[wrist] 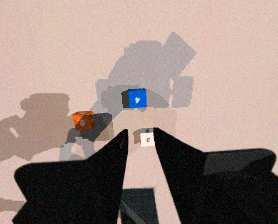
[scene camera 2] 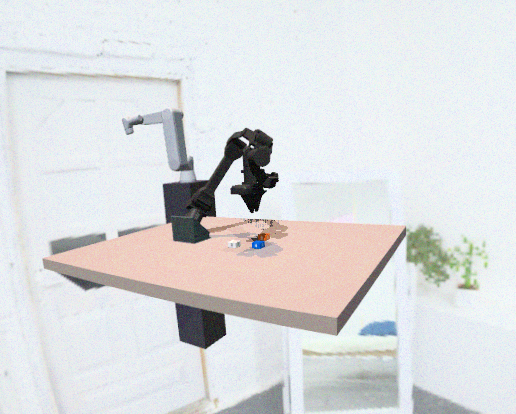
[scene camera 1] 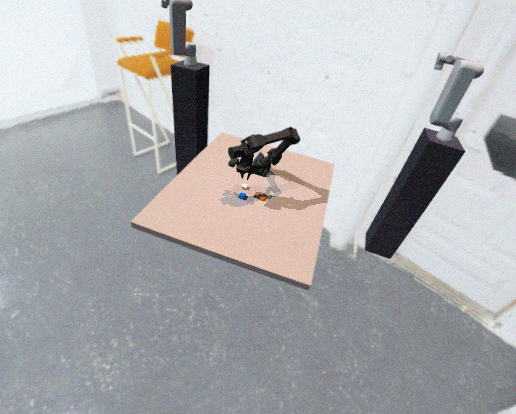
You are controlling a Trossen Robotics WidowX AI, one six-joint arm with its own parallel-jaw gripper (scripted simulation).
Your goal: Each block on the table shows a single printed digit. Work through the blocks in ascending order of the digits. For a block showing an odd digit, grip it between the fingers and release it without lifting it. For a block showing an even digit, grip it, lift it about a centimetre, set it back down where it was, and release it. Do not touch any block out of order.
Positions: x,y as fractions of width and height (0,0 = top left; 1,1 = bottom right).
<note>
In view: the gripper (scene camera 2: 0.49,0.51).
The gripper also shows in the wrist view (wrist: 0.51,0.59).
</note>
